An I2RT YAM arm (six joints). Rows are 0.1 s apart.
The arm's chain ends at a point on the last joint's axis. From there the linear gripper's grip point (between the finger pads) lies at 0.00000 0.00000 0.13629 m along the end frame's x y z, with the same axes.
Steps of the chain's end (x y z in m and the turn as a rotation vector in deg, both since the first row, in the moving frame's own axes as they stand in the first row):
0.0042, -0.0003, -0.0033, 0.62, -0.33, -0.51
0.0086, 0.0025, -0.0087, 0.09, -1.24, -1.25
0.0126, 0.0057, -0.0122, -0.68, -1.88, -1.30
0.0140, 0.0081, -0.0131, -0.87, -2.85, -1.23
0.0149, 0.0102, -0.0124, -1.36, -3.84, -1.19
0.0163, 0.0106, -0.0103, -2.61, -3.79, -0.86
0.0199, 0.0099, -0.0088, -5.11, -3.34, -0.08
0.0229, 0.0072, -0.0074, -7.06, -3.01, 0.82
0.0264, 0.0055, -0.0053, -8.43, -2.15, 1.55
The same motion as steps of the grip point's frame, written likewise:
0.0034, -0.0018, -0.0033, 0.62, -0.33, -0.51
0.0056, 0.0023, -0.0087, 0.09, -1.24, -1.25
0.0081, 0.0074, -0.0123, -0.68, -1.88, -1.30
0.0072, 0.0102, -0.0133, -0.87, -2.85, -1.23
0.0058, 0.0135, -0.0127, -1.36, -3.84, -1.19
0.0073, 0.0169, -0.0107, -2.61, -3.79, -0.86
0.0120, 0.0220, -0.0096, -5.11, -3.34, -0.08
0.0156, 0.0239, -0.0086, -7.06, -3.01, 0.82
0.0210, 0.0254, -0.0069, -8.43, -2.15, 1.55

